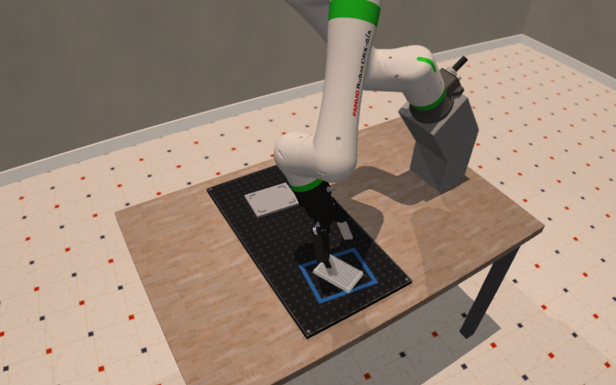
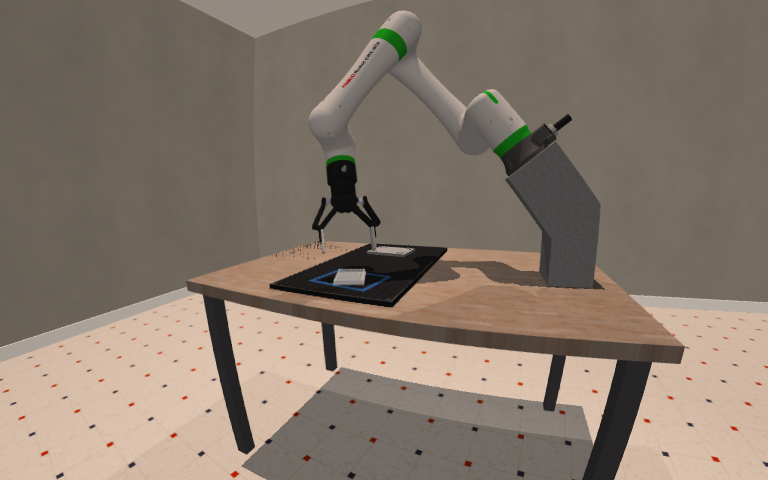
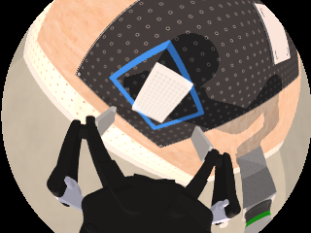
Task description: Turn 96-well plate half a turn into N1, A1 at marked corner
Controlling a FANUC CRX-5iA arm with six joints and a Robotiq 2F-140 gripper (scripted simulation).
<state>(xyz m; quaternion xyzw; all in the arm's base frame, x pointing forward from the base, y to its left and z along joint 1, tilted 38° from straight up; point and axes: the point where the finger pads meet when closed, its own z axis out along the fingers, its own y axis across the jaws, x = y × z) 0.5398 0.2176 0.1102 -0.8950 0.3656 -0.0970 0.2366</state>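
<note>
Right now my hand is 90 mm above the white 96-well plate. The rest, counted from my hand: grey plate nest N1: 20 mm ahead, 390 mm to the right, 90 mm below.
</note>
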